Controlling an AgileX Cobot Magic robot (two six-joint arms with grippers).
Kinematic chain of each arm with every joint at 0, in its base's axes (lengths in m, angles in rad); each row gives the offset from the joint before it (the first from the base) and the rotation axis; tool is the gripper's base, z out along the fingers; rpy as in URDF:
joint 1: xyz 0 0 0.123 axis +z
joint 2: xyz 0 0 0 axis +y
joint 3: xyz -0.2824 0 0.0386 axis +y
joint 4: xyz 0.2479 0 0.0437 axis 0.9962 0 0.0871
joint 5: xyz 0 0 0 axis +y
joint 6: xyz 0.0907 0 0.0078 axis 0.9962 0 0.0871
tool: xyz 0 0 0 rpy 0 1.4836 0
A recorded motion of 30 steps. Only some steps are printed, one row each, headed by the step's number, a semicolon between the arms.
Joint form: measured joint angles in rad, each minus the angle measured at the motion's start. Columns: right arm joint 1, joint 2, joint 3, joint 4, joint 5, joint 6; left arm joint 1, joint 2, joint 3, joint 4, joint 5, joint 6.
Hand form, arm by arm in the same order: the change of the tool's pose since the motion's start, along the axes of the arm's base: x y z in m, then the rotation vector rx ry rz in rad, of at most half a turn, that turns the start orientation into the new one. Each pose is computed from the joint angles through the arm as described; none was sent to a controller.
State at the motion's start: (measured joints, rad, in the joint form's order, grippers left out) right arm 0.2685 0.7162 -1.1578 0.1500 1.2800 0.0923; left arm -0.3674 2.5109 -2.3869 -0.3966 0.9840 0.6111
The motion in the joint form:
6: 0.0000 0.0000 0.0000 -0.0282 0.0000 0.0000; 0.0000 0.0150 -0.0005 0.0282 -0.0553 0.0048
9: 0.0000 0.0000 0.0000 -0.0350 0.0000 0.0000; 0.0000 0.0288 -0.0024 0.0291 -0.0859 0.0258
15: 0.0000 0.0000 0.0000 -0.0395 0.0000 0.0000; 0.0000 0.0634 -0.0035 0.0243 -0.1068 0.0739
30: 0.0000 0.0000 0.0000 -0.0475 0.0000 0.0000; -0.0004 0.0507 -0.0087 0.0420 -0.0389 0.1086
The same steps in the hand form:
6: 0.0008 -0.0023 -0.0003 -0.0235 -0.0065 -0.0142; 0.0061 0.0009 -0.0064 0.0158 -0.0471 0.0156
9: 0.0010 -0.0029 -0.0003 -0.0291 -0.0080 -0.0177; 0.0094 0.0003 -0.0121 0.0199 -0.0731 0.0104
15: 0.0011 -0.0032 -0.0004 -0.0329 -0.0090 -0.0199; 0.0128 -0.0008 -0.0300 0.0407 -0.0814 -0.0195
30: 0.0013 -0.0039 -0.0005 -0.0395 -0.0109 -0.0240; 0.0075 0.0008 -0.0249 0.0833 -0.0610 -0.0751

